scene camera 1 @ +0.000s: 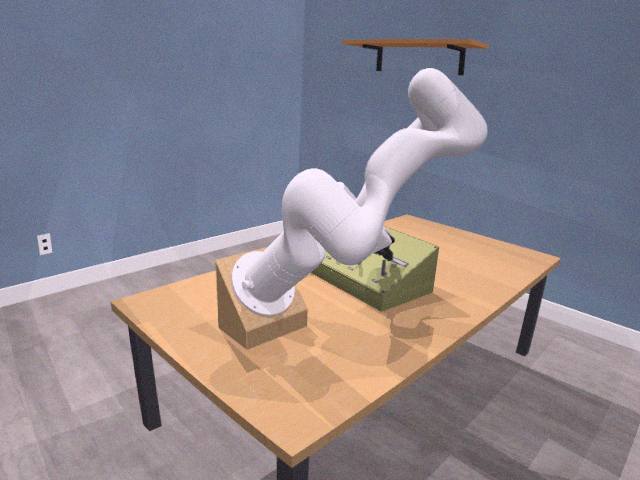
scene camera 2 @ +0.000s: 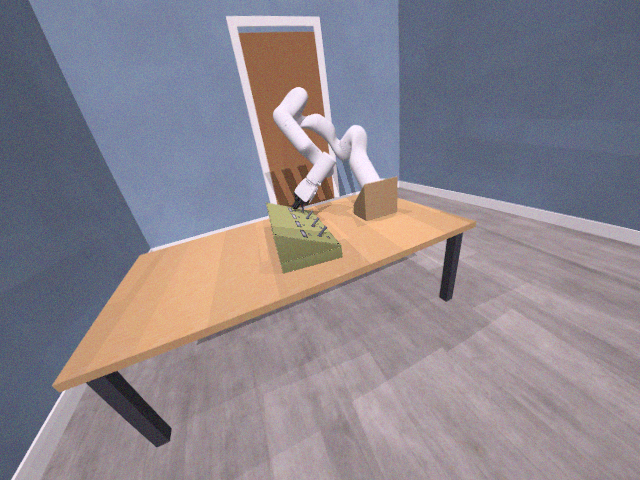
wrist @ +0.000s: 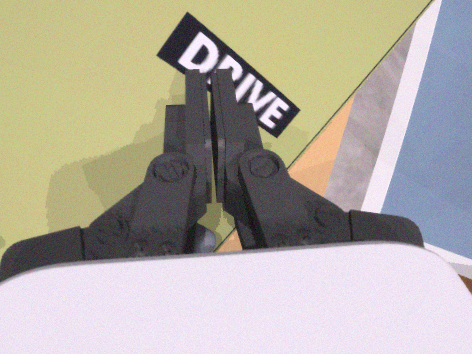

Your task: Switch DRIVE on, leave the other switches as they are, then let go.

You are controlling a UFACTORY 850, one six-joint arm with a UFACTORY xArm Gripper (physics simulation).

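Observation:
The green switch panel (scene camera 1: 413, 246) (scene camera 2: 305, 248) (wrist: 100, 45) stands on the table. The DRIVE label (scene camera 1: 399, 262) (wrist: 196, 50) lies on its sloped face, partly behind the fingers in the wrist view. My gripper (scene camera 1: 390, 258) (scene camera 2: 295, 207) (wrist: 207, 101) is shut and empty, its tips over the DRIVE label. The DRIVE lever (scene camera 1: 383, 267) is a grey stick standing up from the panel beside the fingertips. In the wrist view a grey rounded piece (wrist: 206, 240) shows low behind the fingers. The ON and OFF plates are hidden there, and I cannot tell the lever's exact side.
Other grey levers (scene camera 2: 314, 222) (scene camera 2: 323, 230) stand in a row along the panel, away from the gripper. The arm's wooden base block (scene camera 1: 276, 328) (scene camera 2: 382, 200) stands near the panel on the wooden table (scene camera 1: 320, 413) (scene camera 2: 170, 304). A shelf (scene camera 1: 413, 43) hangs on the wall.

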